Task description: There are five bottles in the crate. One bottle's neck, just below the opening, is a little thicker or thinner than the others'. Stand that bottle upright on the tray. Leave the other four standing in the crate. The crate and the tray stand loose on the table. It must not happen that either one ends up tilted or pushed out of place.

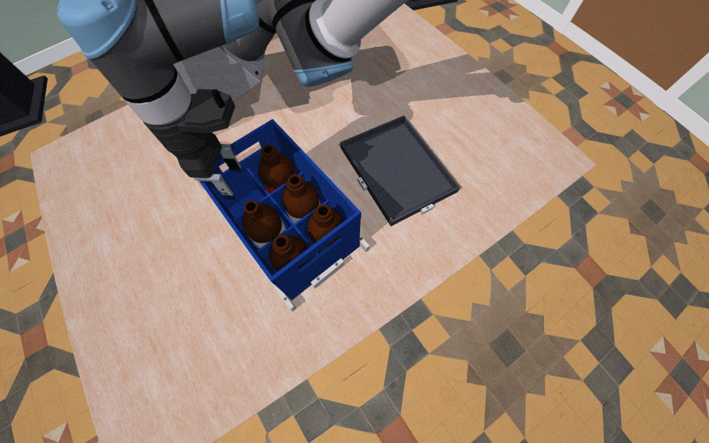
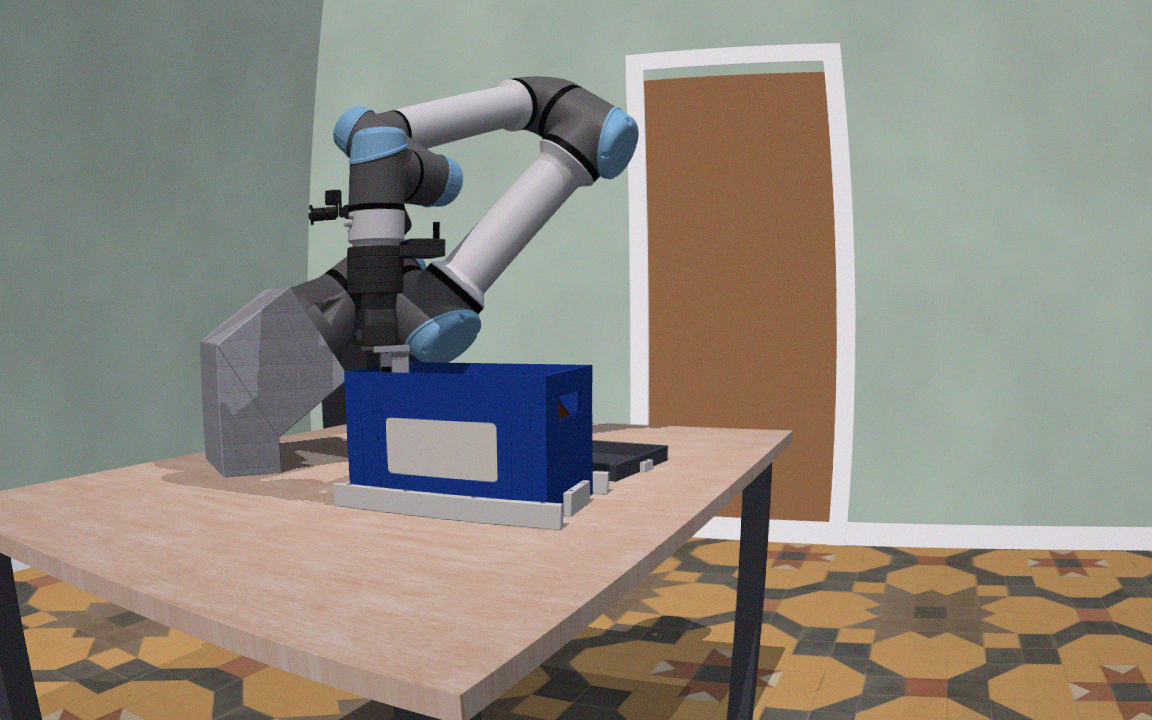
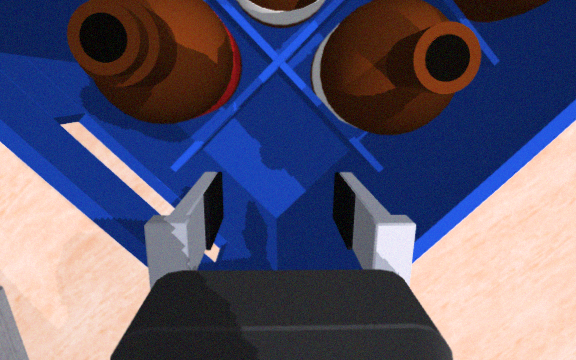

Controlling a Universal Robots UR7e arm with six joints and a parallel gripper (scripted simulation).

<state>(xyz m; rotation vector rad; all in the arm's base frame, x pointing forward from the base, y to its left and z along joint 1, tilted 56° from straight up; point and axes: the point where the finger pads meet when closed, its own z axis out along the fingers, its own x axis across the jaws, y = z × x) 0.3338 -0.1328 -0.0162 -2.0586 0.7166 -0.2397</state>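
Right now the glass bottle is 90 mm to the left of my hand, 70 mm below it and 30 mm behind it. The rest, counted from my hand: dark tray: 360 mm to the left, 150 mm below, 10 mm ahead; then blue crate: 80 mm below, 70 mm to the left, 70 mm ahead.
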